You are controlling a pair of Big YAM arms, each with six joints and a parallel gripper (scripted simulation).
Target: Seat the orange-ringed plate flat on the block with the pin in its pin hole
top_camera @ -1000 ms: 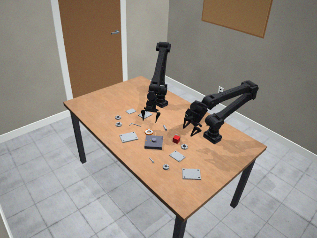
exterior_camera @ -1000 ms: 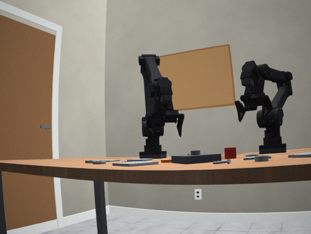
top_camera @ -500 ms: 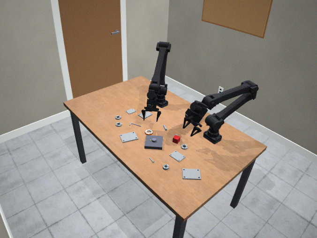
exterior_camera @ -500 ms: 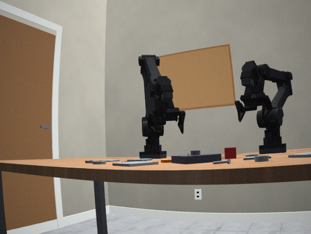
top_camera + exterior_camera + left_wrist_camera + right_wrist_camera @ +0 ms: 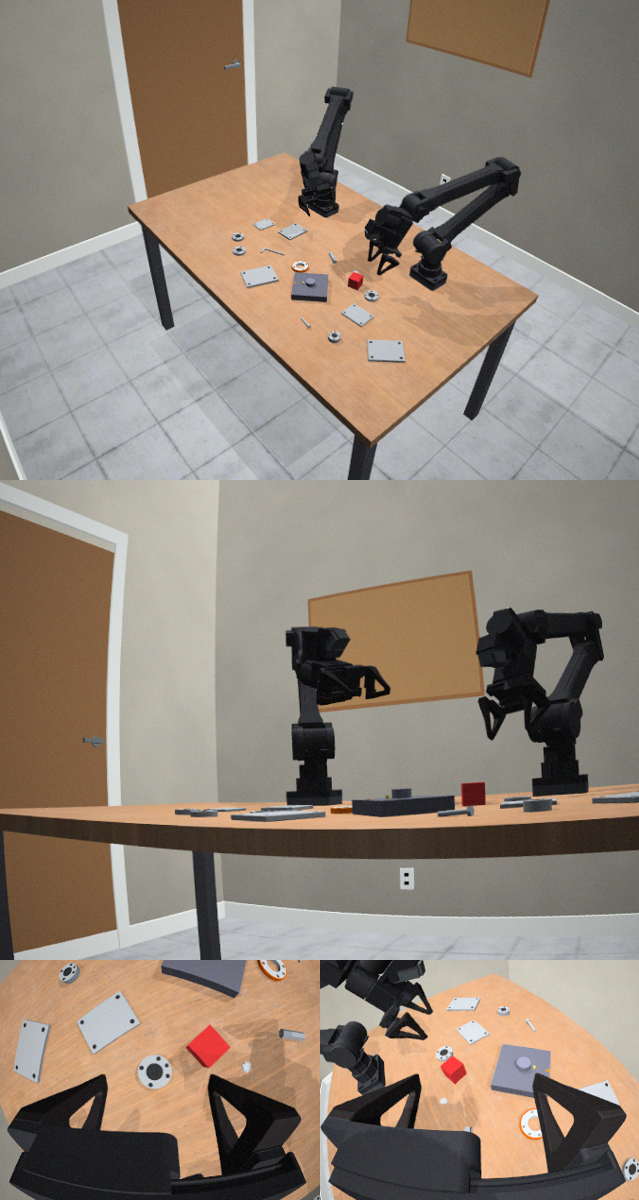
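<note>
My left gripper is now 18 cm short of the dark grey block, 17 cm to the left of it and 11 cm above it. Round my left hand: red cube (11 cm below, 7 cm to the right, 1 cm ahead); bolt (28 cm ahead, 12 cm below, 2 cm to the right).
</note>
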